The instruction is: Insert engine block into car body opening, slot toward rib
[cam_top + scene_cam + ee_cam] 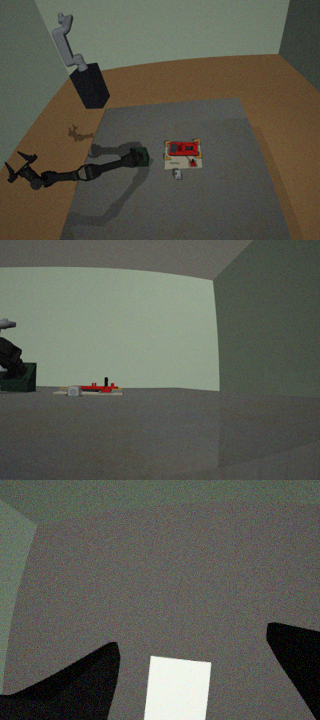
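The engine block lies 79 cm ahead of my gripper tip, 47 cm below it and 26 cm to the left of it.
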